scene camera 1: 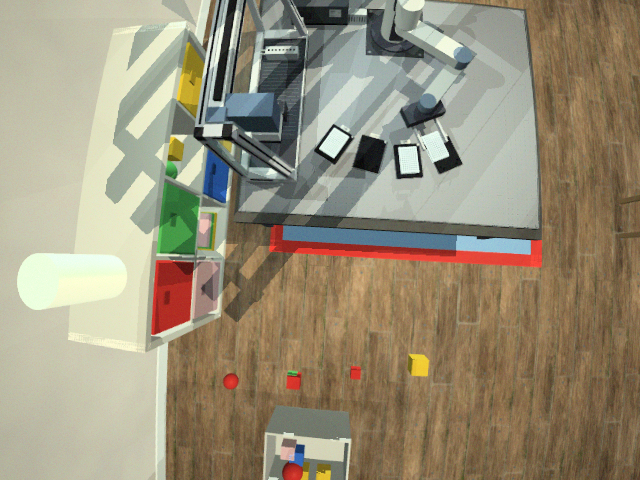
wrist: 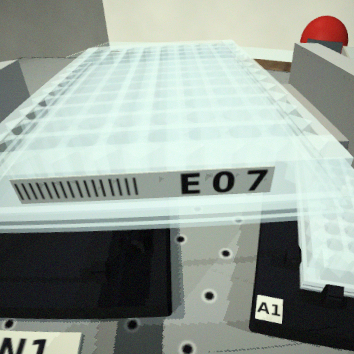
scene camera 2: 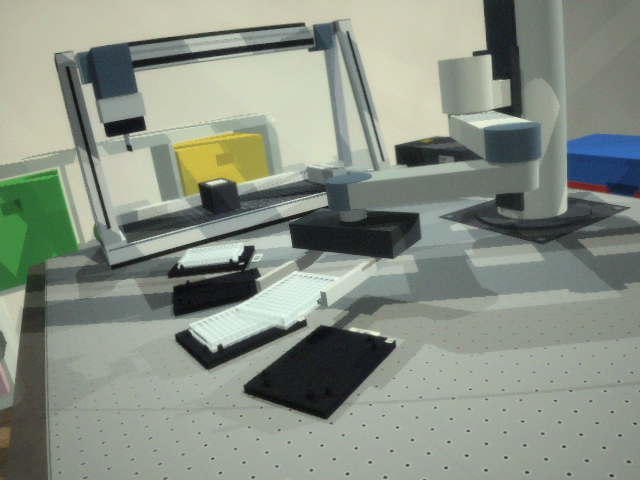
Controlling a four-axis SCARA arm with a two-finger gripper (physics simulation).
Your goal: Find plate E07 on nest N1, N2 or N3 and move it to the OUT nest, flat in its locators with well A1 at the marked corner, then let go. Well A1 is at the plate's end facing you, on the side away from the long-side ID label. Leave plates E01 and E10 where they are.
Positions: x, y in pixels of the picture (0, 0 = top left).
Scene:
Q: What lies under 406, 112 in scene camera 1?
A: My gripper.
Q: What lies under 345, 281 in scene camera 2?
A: My gripper.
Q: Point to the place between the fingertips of my gripper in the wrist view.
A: At 154, 73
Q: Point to a black nest marked OUT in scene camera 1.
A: At 370, 152

